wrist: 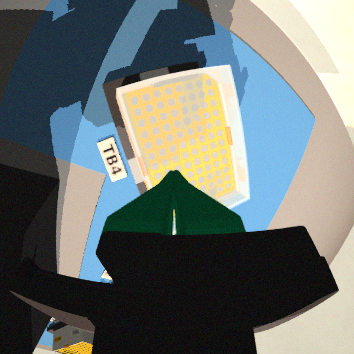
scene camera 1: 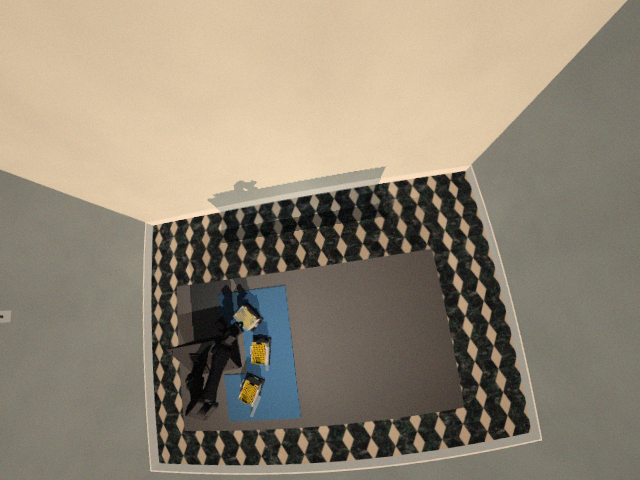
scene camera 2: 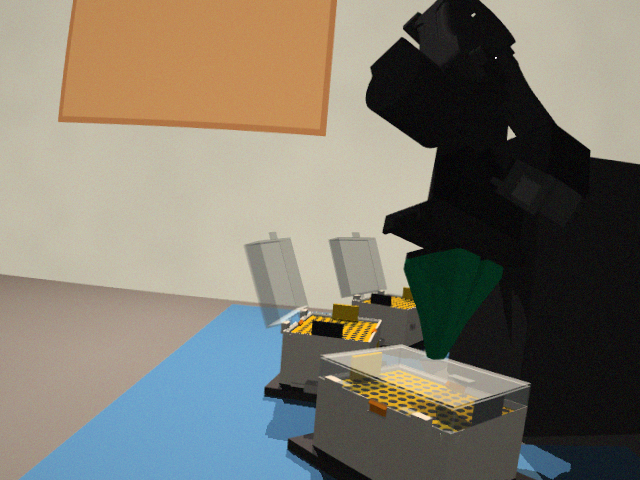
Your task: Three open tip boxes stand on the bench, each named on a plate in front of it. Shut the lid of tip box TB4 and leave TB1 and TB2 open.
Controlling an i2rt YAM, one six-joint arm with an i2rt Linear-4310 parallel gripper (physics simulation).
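Seen in the pictures: gripper, fingertip midpoint: (wrist: 173, 177) (scene camera 1: 242, 322) (scene camera 2: 435, 358); arm's base at its link origin: (scene camera 1: 200, 362) (scene camera 2: 631, 288).
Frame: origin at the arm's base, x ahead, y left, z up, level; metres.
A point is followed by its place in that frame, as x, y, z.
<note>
Tip box TB4 (scene camera 1: 248, 317) @(0.280, 0.253, -0.046) (scene camera 2: 387, 441) @(0.274, 0.289, -0.085) (wrist: 185, 130) @(0.236, 0.258, -0.046) has its clear lid (scene camera 2: 496, 384) @(0.207, 0.269, -0.046) lying down over the yellow rack, about level. Its nameplate (wrist: 111, 159) @(0.207, 0.201, -0.122) reads TB4. The middle box (scene camera 1: 259, 352) (scene camera 2: 328, 359) and the far box (scene camera 1: 250, 392) (scene camera 2: 395, 322) @(0.268, -0.111, -0.083) stand open, their lids (scene camera 2: 276, 279) @(0.405, 0.031, -0.022) (scene camera 2: 357, 266) @(0.332, -0.212, -0.022) raised; I cannot read their plates. My gripper (scene camera 1: 238, 326) @(0.244, 0.225, -0.044) (scene camera 2: 436, 355) @(0.244, 0.225, -0.044) (wrist: 173, 177) @(0.244, 0.225, -0.044) is shut and empty, green fingertips together and pointing down at the edge of the TB4 lid nearest the arm. Whether they touch it I cannot tell.
The boxes stand on a blue mat (scene camera 1: 279, 403) @(0.432, -0.258, -0.124) (scene camera 2: 155, 413) @(0.464, 0.209, -0.123) (wrist: 280, 125) @(0.399, 0.358, -0.124) on the grey-brown bench (scene camera 1: 372, 330) @(0.996, 0.150, -0.127). The black arm (scene camera 1: 219, 361) @(0.254, 0.082, 0.229) (scene camera 2: 475, 170) @(0.227, 0.214, 0.095) is beside them. An orange board (scene camera 2: 196, 62) hangs on the wall. Part of another box (wrist: 72, 342) @(0.240, -0.135, -0.067) shows low in the wrist view.
</note>
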